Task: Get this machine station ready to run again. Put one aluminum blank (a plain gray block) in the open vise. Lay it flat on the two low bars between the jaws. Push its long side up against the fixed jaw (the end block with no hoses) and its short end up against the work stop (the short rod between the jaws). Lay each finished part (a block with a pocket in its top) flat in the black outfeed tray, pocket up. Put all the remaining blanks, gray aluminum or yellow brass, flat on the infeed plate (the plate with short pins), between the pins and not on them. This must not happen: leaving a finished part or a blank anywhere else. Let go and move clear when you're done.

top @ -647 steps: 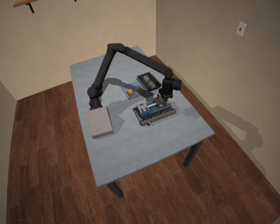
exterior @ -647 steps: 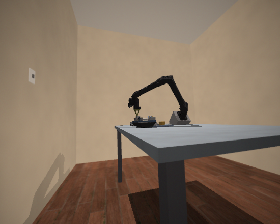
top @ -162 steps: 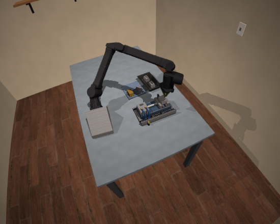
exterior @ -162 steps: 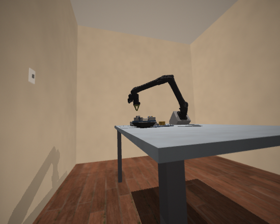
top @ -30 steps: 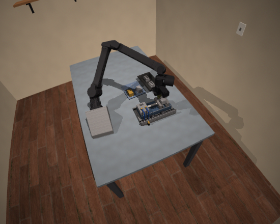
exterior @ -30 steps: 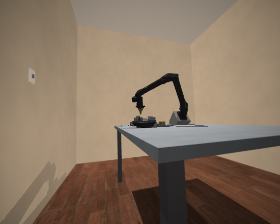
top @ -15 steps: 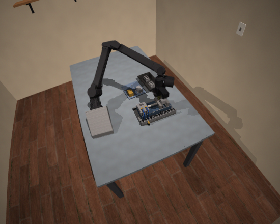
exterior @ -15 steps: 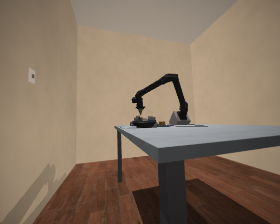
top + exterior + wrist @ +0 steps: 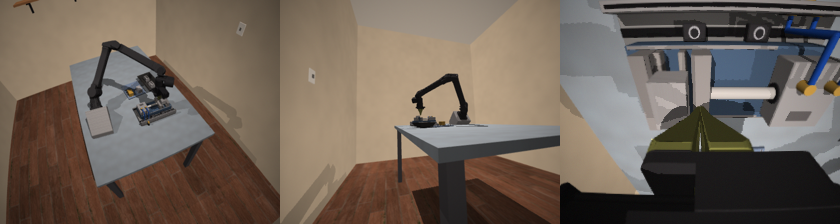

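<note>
My hand is 9 cm above the blue vise base and 4 cm past it. From my hand the other things lie so: yellow brass blank 24 cm to the left, 18 cm behind, 10 cm below.
</note>
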